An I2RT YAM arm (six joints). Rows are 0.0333 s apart.
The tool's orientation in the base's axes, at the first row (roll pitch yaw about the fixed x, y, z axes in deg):
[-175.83 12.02 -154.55]
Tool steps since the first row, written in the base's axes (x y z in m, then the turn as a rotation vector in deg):
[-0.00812 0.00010 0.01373 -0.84 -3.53 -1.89]
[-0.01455 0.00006 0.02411 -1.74 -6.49 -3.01]
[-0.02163 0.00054 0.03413 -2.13 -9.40 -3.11]
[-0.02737 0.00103 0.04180 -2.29 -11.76 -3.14]
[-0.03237 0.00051 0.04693 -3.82 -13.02 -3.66]
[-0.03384 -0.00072 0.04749 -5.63 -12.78 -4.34]
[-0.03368 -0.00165 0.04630 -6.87 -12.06 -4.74]
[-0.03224 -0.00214 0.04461 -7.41 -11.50 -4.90]
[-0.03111 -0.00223 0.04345 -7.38 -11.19 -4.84]
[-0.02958 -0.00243 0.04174 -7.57 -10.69 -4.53]
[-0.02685 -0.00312 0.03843 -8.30 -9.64 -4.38]
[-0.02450 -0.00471 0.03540 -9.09 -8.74 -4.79]
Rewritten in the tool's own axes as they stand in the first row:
[0.00427 0.00248 -0.01517 2.62 -2.72 1.58]
[0.00780 0.00438 -0.02670 4.89 -4.95 2.40]
[0.01177 0.00704 -0.03801 6.48 -7.42 2.35]
[0.01503 0.00932 -0.04674 7.62 -9.49 2.28]
[0.01860 0.01056 -0.05285 9.61 -9.96 2.43]
[0.02030 0.01001 -0.05375 11.25 -8.95 2.70]
[0.02080 0.00918 -0.05257 12.12 -7.75 2.84]
[0.02008 0.00826 -0.05062 12.40 -7.01 2.89]
[0.01936 0.00779 -0.04924 12.23 -6.74 2.84]
[0.01845 0.00710 -0.04725 12.12 -6.23 2.51]
[0.01702 0.00558 -0.04344 12.29 -4.99 2.23]
[0.01624 0.00338 -0.04000 12.70 -3.82 2.48]

